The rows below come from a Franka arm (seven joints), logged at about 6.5 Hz.
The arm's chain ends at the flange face. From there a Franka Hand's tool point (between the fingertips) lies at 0.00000 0.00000 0.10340 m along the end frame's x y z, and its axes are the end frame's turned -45 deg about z.
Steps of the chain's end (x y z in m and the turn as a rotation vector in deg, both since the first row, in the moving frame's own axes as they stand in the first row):
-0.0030 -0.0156 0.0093 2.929 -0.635 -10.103
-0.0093 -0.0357 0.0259 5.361 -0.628 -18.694
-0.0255 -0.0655 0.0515 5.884 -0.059 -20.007
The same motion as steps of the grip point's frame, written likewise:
0.0114 -0.0179 0.0092 2.520 1.622 -10.103
0.0234 -0.0403 0.0254 4.235 3.347 -18.694
0.0342 -0.0730 0.0510 4.202 4.119 -20.007

